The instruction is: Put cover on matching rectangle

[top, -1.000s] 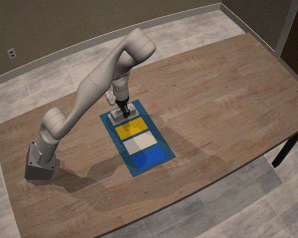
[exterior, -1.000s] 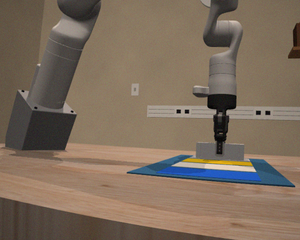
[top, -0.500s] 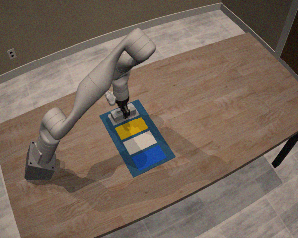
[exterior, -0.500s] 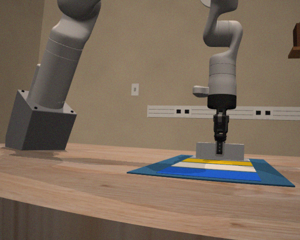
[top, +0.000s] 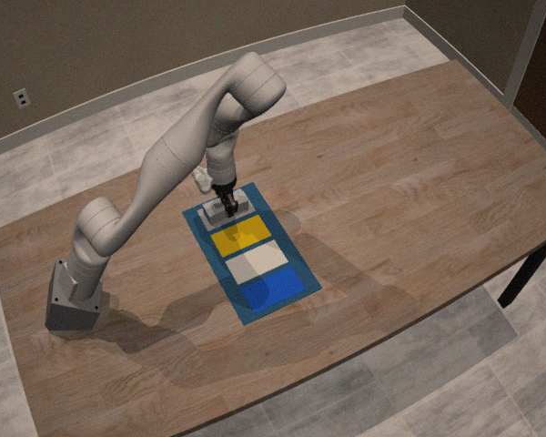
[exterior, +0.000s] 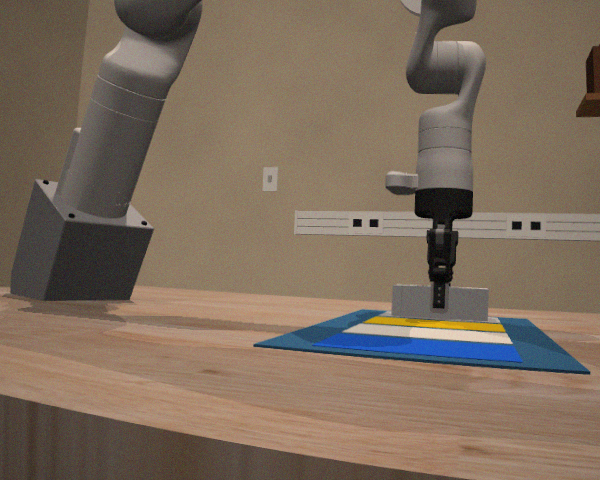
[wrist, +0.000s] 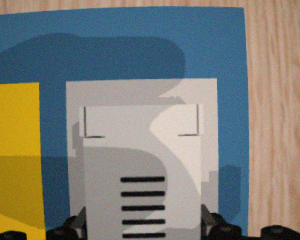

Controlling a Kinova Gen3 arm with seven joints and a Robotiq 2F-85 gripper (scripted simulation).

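The yellow rectangle lies 20 mm behind my hand, 90 mm to the right of it and 20 mm below it. From my hand the other things lie so: blue rectangle (60 mm behind, 280 mm to the right, 20 mm below); cover (10 mm below).
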